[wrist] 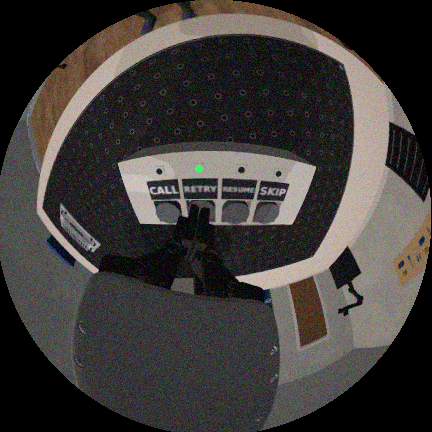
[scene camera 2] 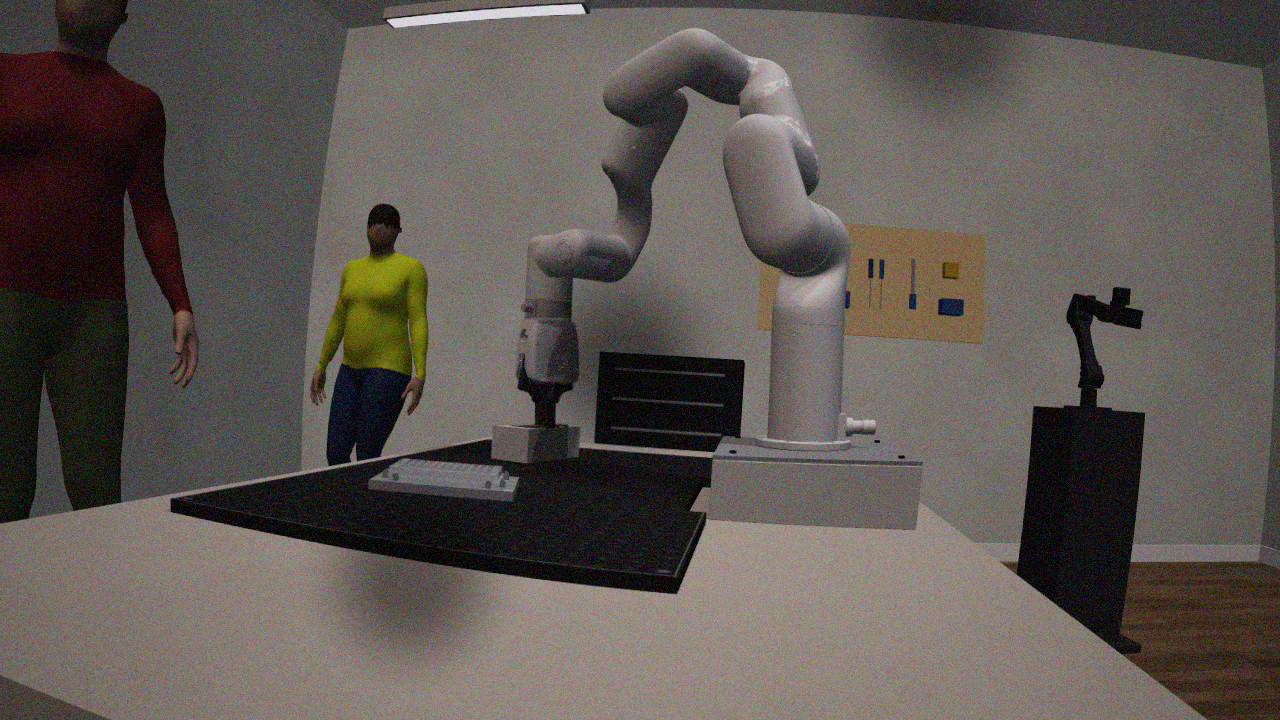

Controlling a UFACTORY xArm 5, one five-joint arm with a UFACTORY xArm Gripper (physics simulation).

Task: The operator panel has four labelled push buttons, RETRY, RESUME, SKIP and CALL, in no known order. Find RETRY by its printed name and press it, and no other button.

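Places are measured from the arm's base along level axes (x left, y up, z ahead), in metres.
Pixels of known places: gripper, fingertip midpoint: [wrist: 195, 217] [scene camera 2: 544, 427]; arm's base, origin of the base link: [scene camera 2: 803, 446].
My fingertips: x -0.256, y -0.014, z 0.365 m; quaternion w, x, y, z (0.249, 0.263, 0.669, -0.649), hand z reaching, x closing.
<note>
For each thing: its top centre in the pictures, then the offset to it from my fingertips. Level surfaces: height alone.
- light grey operator panel, middle of its top: [wrist: 219, 195] [scene camera 2: 538, 424] dx -0.028, dy +0.003, dz +0.015 m
- CALL, middle of its top: [wrist: 162, 189] dx +0.011, dy +0.000, dz +0.037 m
- RETRY, middle of its top: [wrist: 199, 188] dx -0.016, dy +0.000, dz +0.025 m
- RESUME, middle of its top: [wrist: 238, 189] dx -0.044, dy +0.000, dz +0.013 m
- SKIP, middle of its top: [wrist: 272, 191] dx -0.071, dy +0.000, dz +0.001 m
- lamp, middle of its top: [wrist: 198, 168] dx -0.023, dy +0.001, dz +0.040 m
- CALL button, middle of its top: [wrist: 167, 213] dx +0.020, dy +0.003, dz +0.017 m
- RESUME button, middle of its top: [wrist: 235, 213] dx -0.035, dy +0.003, dz -0.007 m
- SKIP button, middle of its top: [wrist: 267, 214] dx -0.062, dy +0.003, dz -0.019 m
- grey slotted block, middle of its top: [scene camera 2: 447, 466] [wrist: 74, 234] dx +0.374, dy -0.027, dz +0.065 m
- black mat, its level: dy -0.053 m
The light grey operator panel [scene camera 2: 534, 444] [wrist: 134, 186] stands on the black mat. In the wrist view its labels read, left to right, CALL [wrist: 164, 190], RETRY [wrist: 200, 189], RESUME [wrist: 239, 190] and SKIP [wrist: 273, 191], each above a round grey button. The lamp [wrist: 199, 169] above RETRY is lit green; the other three lamps are dark. My gripper [scene camera 2: 545, 423] [wrist: 195, 217] is shut and empty, its fingertips down at the RETRY button [wrist: 208, 216], which they partly hide. The CALL button [wrist: 168, 212], RESUME button [wrist: 235, 212] and SKIP button [wrist: 266, 212] are untouched by the fingers.
A grey slotted block [scene camera 2: 444, 478] [wrist: 79, 228] lies on the black mat [scene camera 2: 572, 528] [wrist: 280, 112], apart from the panel. The arm's base box [scene camera 2: 814, 490] stands beside the mat. Two people [scene camera 2: 383, 313] [scene camera 2: 76, 179] stand beyond the table. A small black arm [scene camera 2: 1087, 349] stands on a dark pedestal.
</note>
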